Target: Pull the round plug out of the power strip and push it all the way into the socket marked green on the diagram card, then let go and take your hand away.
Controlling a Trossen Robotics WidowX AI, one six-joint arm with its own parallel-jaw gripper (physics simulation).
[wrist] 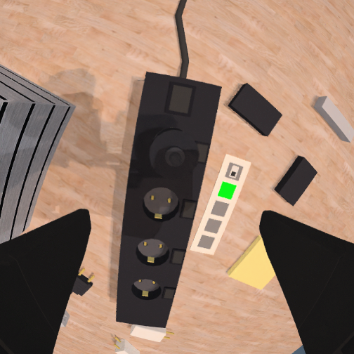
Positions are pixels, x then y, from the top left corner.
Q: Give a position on a diagram card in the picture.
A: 233,171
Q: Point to a black power strip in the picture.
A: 166,101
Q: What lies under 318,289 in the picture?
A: My gripper.
